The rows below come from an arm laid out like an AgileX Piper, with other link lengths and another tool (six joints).
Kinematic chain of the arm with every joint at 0, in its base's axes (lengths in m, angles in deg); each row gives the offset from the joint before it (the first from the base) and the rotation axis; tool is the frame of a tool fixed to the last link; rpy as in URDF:
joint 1: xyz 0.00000 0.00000 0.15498 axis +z
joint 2: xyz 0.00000 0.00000 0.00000 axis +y
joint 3: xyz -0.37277 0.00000 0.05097 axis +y
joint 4: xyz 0.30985 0.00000 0.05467 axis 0.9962 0 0.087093
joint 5: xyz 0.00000 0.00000 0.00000 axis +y
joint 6: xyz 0.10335 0.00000 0.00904 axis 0.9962 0 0.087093
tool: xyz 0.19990 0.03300 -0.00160 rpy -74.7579 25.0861 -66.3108
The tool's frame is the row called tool.
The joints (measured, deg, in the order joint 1, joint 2, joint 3, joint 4, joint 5, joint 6), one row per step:
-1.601 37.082 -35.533 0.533 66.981 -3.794
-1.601 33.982 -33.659 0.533 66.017 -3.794
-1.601 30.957 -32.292 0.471 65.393 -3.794
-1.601 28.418 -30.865 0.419 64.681 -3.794
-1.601 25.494 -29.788 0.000 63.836 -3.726
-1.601 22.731 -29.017 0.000 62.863 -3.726
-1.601 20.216 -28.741 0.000 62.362 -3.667
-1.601 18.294 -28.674 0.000 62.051 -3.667
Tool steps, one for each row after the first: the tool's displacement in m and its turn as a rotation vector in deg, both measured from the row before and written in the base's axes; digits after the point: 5 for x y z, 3 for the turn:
-0.00440 0.00011 -0.00352 -0.061 -2.189 -0.009
-0.00363 -0.00022 -0.00098 -0.125 -2.279 -0.011
-0.00287 -0.00019 -0.00277 -0.102 -1.822 -0.012
-0.00095 -0.00202 0.00103 -0.451 -2.680 -0.120
0.00070 -0.00002 0.00369 -0.083 -2.964 0.000
0.00004 0.00002 0.00583 -0.039 -2.740 -0.045
-0.00012 0.00000 0.00547 -0.061 -2.165 0.000

